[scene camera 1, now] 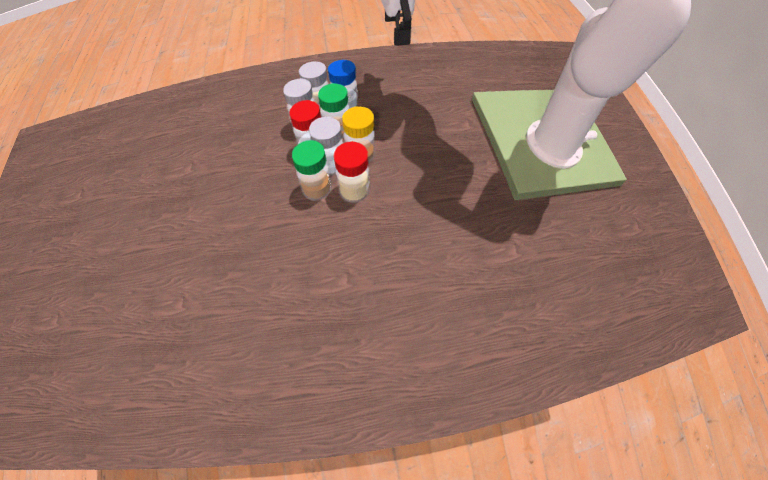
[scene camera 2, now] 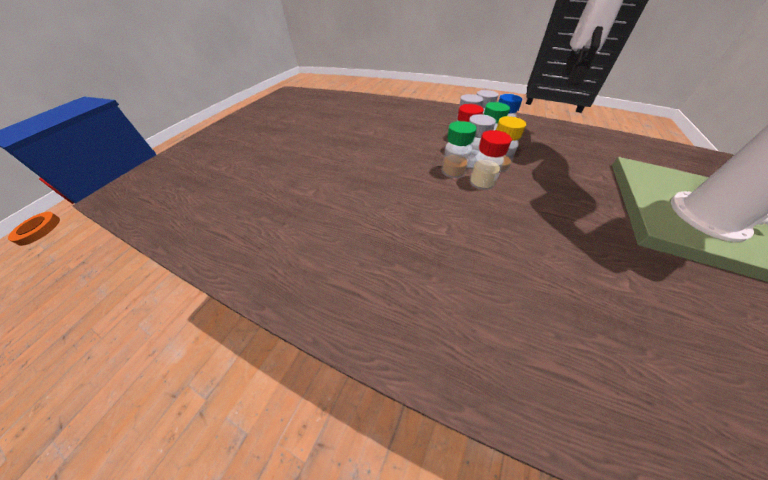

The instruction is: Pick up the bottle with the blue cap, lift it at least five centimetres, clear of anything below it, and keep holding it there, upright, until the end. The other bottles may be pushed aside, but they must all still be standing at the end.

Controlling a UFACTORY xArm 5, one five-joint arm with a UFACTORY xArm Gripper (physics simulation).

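Frame: origin at the arm's base, x right, y ahead, z up, level; millimetres.
Seen in the pictures: gripper, between the fingertips: (scene camera 1: 396,32) (scene camera 2: 570,80); arm's base, origin of its link: (scene camera 1: 554,144) (scene camera 2: 707,216).
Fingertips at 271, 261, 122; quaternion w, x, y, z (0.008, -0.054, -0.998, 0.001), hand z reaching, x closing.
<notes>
Pixels of each thing's top centre, then the offset from my fingertips to it, as dx, dy, dz.
- bottle with the blue cap, centre of its top: (scene camera 1: 341,67) (scene camera 2: 511,97) -32, +124, -42
- grey-capped bottle, centre of its top: (scene camera 1: 312,69) (scene camera 2: 487,93) -17, +181, -42
- yellow-capped bottle, centre of its top: (scene camera 1: 357,117) (scene camera 2: 512,121) -179, +128, -42
- green cap, centre of its top: (scene camera 1: 308,152) (scene camera 2: 462,126) -232, +226, -42
- red cap, centre of its top: (scene camera 1: 350,154) (scene camera 2: 496,136) -257, +160, -42
The bottle with the blue cap (scene camera 1: 342,73) (scene camera 2: 510,103) stands upright at the back right of the bottle group, next to a grey-capped bottle (scene camera 1: 312,73) (scene camera 2: 487,97) and behind a green-capped one (scene camera 1: 333,97) (scene camera 2: 496,112). Its lower body is mostly hidden. My gripper (scene camera 1: 400,31) (scene camera 2: 579,66) is open and empty, seen edge-on. It is in the air, to the right of the blue cap in both views and apart from the bottles. A yellow-capped bottle (scene camera 1: 357,122) (scene camera 2: 511,128) and several others stand upright in front.
The front bottles have a green cap (scene camera 1: 308,157) (scene camera 2: 461,133) and a red cap (scene camera 1: 351,159) (scene camera 2: 495,143). The arm's base stands on a green board (scene camera 1: 498,124) (scene camera 2: 631,186) at the right. The table's far edge is close behind the bottles. A dark slatted panel (scene camera 2: 543,73) stands beyond it.
</notes>
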